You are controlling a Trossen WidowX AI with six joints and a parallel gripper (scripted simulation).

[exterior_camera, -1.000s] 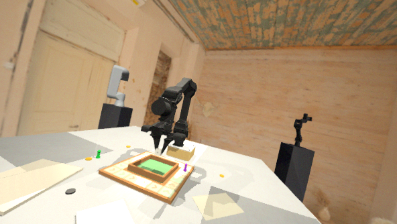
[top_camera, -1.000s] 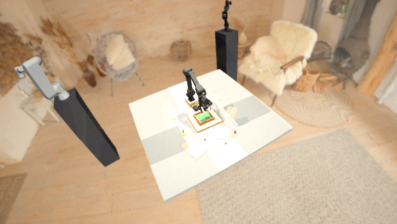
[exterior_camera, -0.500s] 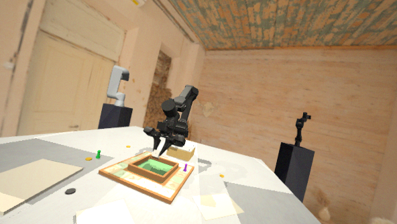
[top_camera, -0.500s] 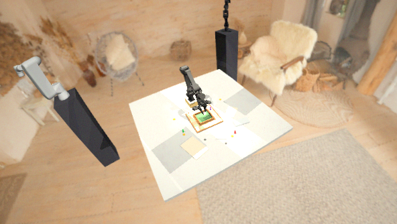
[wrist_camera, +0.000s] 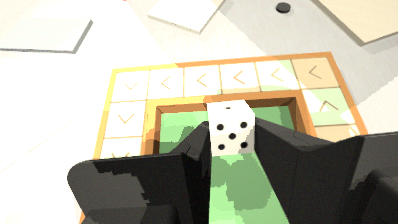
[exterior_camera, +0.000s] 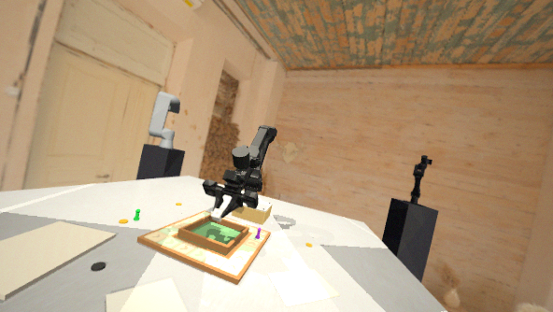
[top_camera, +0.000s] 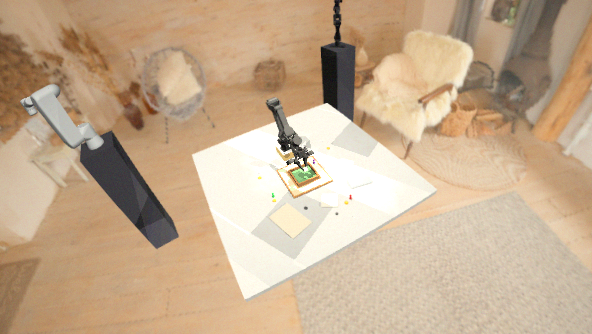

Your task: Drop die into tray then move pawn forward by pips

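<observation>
The white die is right at my gripper tip. The rest, counted from my gripper tip: purple pawn: 12 cm to the left, 8 cm behind, 5 cm below; green pawn: 26 cm to the right, 6 cm below, 1 cm behind; green dice tray: 7 cm below, 3 cm behind.
</observation>
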